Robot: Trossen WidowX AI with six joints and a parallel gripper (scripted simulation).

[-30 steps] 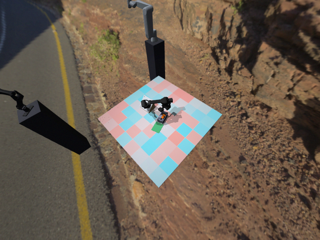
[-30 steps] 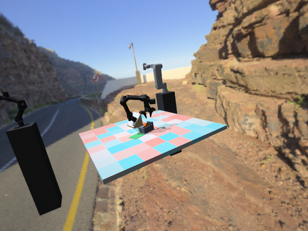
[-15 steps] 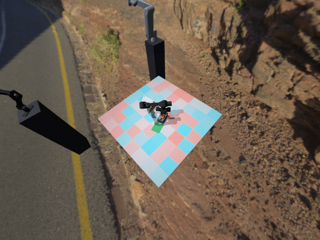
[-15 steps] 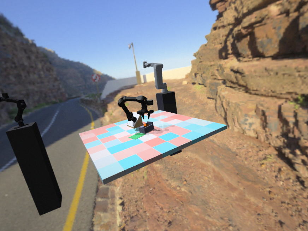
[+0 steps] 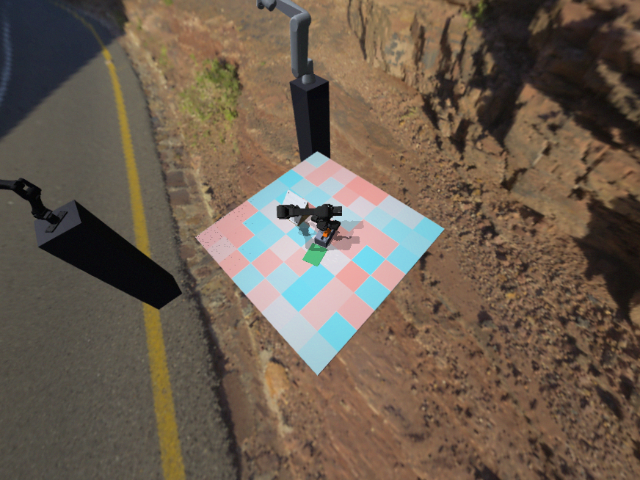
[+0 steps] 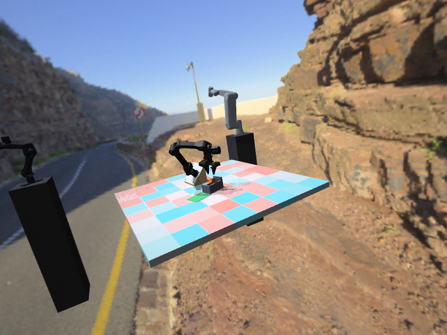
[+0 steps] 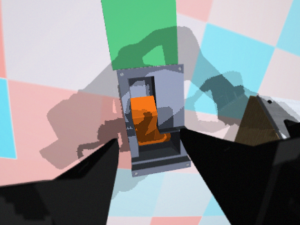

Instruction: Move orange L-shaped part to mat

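Right now the orange L-shaped part is 30 mm behind my gripper tip, 30 mm to the left of it and 90 mm below it. Also, from my gripper tip: green mat: 40 mm ahead, 140 mm to the right, 150 mm below.
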